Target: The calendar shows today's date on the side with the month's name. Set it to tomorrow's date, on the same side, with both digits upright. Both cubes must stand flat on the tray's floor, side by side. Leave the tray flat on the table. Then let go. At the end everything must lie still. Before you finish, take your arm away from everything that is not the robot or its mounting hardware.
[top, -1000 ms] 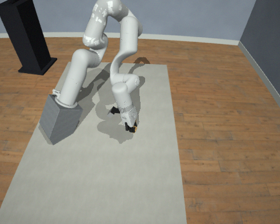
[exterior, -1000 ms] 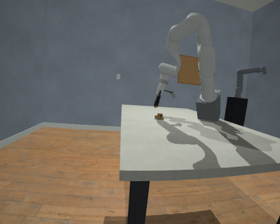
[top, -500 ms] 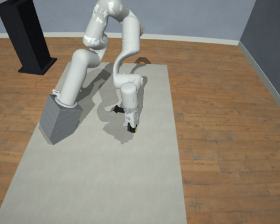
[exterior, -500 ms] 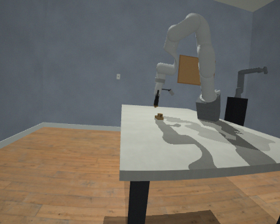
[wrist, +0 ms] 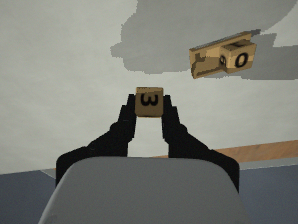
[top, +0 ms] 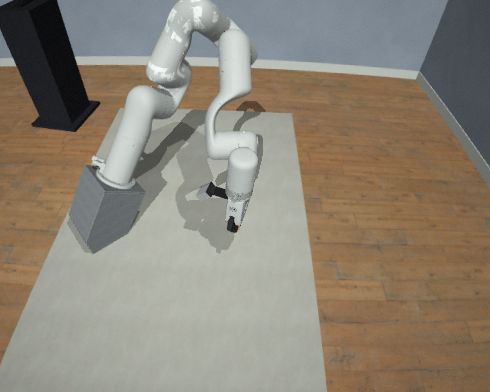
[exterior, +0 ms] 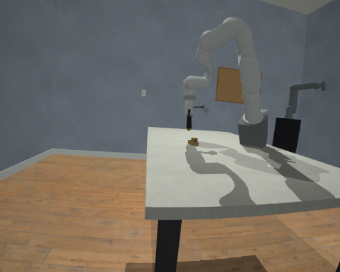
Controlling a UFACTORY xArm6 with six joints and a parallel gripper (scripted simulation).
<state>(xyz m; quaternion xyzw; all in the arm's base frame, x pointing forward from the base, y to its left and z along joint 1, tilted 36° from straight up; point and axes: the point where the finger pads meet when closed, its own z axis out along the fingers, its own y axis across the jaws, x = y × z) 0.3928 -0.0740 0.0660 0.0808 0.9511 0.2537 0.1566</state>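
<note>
Right now my hand is 20 mm above the wooden digit cube. From my hand the other things lie so: wooden calendar tray: 30 mm behind, 100 mm to the left, 100 mm below.
</note>
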